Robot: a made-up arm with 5 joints.
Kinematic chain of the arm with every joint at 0, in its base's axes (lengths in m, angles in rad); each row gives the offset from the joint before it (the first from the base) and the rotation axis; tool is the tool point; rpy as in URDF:
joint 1: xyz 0.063 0 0.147 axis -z
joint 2: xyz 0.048 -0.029 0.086 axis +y
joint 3: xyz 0.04 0 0.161 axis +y
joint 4: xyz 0.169 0 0.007 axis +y
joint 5: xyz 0.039 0.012 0 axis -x
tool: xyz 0 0 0 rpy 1.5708 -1.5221 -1.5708
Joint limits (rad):
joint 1: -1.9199..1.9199
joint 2: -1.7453..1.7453
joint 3: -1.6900..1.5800
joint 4: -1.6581..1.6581
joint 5: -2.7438..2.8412
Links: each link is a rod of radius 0.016 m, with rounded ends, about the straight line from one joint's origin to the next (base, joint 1, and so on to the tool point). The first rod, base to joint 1, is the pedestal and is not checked.
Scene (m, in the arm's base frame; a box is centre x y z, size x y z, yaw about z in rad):
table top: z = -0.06
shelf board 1: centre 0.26 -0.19 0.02 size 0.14 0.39 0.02 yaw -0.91
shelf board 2: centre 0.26 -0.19 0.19 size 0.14 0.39 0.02 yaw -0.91
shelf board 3: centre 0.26 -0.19 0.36 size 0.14 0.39 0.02 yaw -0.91
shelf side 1: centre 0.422 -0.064 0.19 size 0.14 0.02 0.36 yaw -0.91
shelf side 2: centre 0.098 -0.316 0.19 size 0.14 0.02 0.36 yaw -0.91
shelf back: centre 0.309 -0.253 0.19 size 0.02 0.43 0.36 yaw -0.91
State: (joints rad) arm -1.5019 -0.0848 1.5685 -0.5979 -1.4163
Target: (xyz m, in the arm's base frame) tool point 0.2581 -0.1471 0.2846
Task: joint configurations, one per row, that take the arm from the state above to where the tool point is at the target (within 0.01 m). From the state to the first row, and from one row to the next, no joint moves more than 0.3 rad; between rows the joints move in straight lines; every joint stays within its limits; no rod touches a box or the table.
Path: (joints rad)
1: -1.2050 -0.0837 1.4613 -0.6069 -1.4163
2: -0.9081 -0.0827 1.3541 -0.6159 -1.4163
3: -0.6112 -0.0816 1.2469 -0.6250 -1.4163
4: -0.3143 -0.0805 1.1397 -0.6340 -1.4163
5: -0.0174 -0.0794 1.0326 -0.6430 -1.4163
6: 0.2795 -0.0784 0.9254 -0.6520 -1.4163
7: 0.5764 -0.0773 0.8182 -0.6611 -1.4163

